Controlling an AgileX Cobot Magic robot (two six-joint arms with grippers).
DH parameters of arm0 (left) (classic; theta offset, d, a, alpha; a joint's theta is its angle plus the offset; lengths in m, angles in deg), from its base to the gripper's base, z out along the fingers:
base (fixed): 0 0 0 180
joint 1: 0 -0.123 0 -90
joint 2: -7.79 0 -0.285 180
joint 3: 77.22 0 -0.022 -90
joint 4: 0 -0.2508 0 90
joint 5: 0 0 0.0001 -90
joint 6: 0 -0.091 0 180
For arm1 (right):
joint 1: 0 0.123 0 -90
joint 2: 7.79 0 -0.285 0
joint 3: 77.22 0 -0.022 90
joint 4: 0 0.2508 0 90
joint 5: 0 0 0.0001 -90
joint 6: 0 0.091 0 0
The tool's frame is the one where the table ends.
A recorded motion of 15 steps. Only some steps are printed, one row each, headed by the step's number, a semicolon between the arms.
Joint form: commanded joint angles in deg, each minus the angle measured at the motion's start. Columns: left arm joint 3, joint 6, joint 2, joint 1, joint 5, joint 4; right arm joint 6, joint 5, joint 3, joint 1, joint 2, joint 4.
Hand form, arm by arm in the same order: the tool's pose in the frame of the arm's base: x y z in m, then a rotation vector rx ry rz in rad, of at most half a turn. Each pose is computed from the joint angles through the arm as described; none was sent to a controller.
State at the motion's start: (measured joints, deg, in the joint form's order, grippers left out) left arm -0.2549 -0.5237 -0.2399 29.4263 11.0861 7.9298; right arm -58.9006 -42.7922 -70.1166 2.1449 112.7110 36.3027
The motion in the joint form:
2: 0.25 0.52 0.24 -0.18 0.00 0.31; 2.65 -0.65 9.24 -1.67 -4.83 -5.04
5: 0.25 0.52 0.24 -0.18 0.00 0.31; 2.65 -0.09 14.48 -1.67 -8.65 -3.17
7: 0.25 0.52 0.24 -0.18 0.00 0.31; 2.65 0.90 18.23 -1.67 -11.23 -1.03
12: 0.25 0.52 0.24 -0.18 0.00 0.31; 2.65 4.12 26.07 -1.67 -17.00 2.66
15: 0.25 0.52 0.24 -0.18 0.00 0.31; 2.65 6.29 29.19 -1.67 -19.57 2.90
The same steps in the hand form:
2: 0.0476 -0.0296 0.1958 0.3331 1.6681 -0.5125; 0.3374 0.0353 0.1444 -0.8501 2.7293 0.4450
5: 0.0476 -0.0296 0.1958 0.3331 1.6681 -0.5125; 0.3157 0.0365 0.1476 -0.8084 2.7429 0.4758
7: 0.0476 -0.0296 0.1958 0.3331 1.6681 -0.5125; 0.3011 0.0376 0.1487 -0.7570 2.7481 0.4992
12: 0.0476 -0.0296 0.1958 0.3331 1.6681 -0.5125; 0.2708 0.0381 0.1508 -0.6544 2.7462 0.5081
15: 0.0476 -0.0296 0.1958 0.3331 1.6681 -0.5125; 0.2590 0.0364 0.1515 -0.6322 2.7372 0.4753

